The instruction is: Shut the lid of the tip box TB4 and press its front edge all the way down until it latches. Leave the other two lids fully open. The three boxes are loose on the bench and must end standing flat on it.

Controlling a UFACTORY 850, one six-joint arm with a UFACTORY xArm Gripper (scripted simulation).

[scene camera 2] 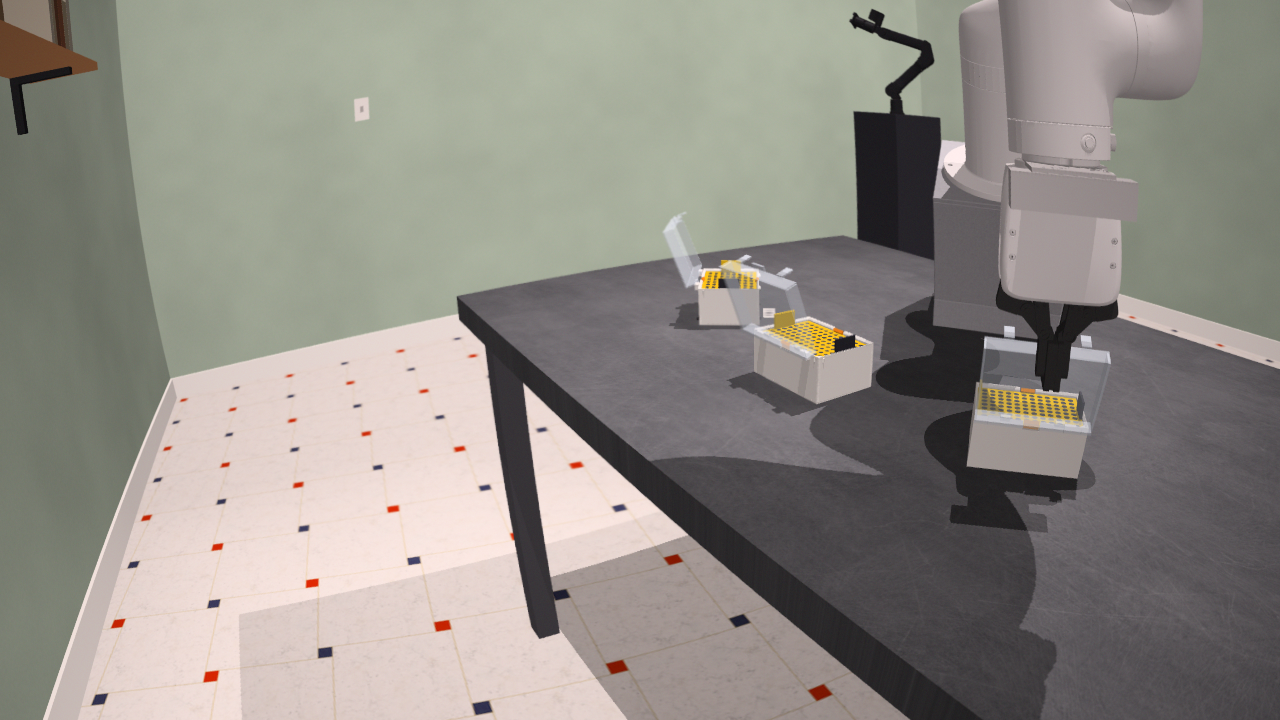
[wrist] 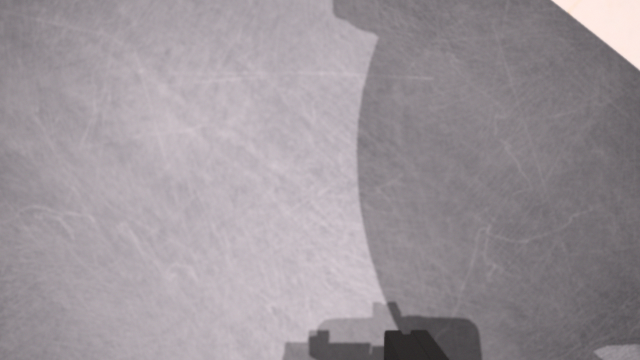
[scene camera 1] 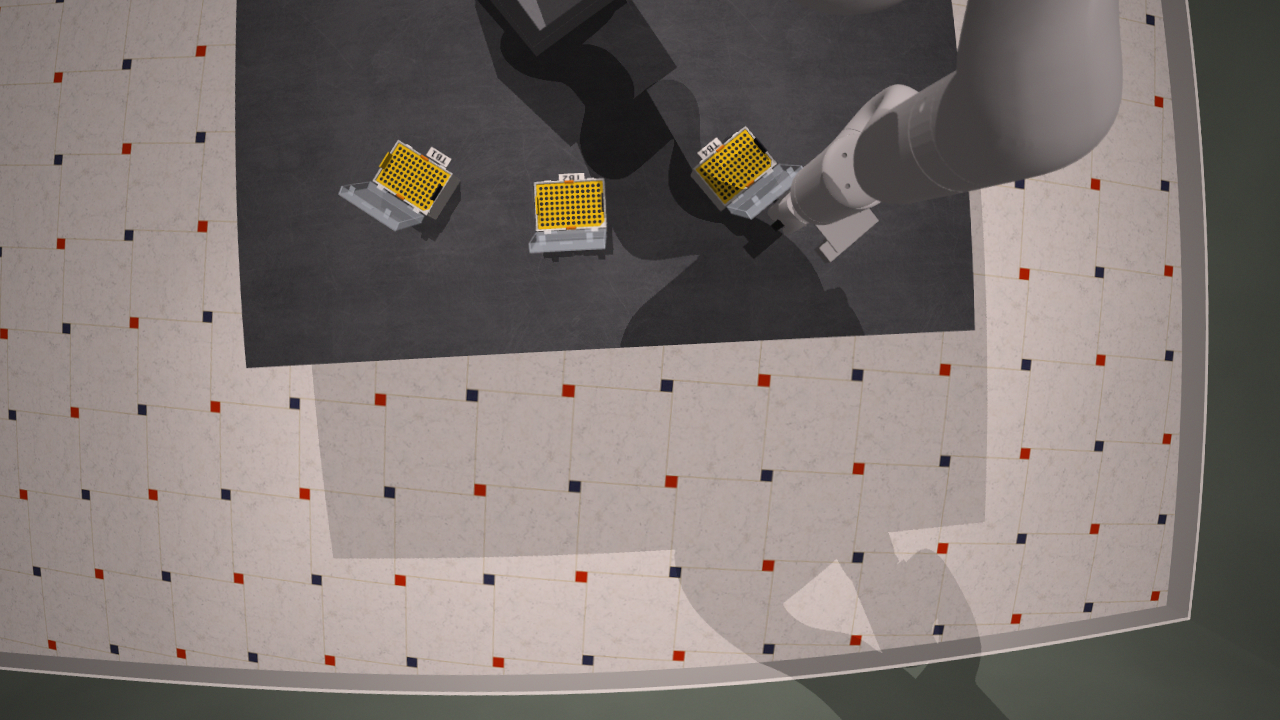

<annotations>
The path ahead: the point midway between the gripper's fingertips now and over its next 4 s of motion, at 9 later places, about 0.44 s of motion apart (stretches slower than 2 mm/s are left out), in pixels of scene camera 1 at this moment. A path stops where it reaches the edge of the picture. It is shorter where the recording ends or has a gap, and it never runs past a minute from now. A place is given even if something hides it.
The gripper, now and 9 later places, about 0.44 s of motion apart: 789, 212; 783, 204; 777, 197; 771, 189; 765, 181; 760, 174; 760, 172; 762, 168; 766, 165; 761, 160
</annotations>
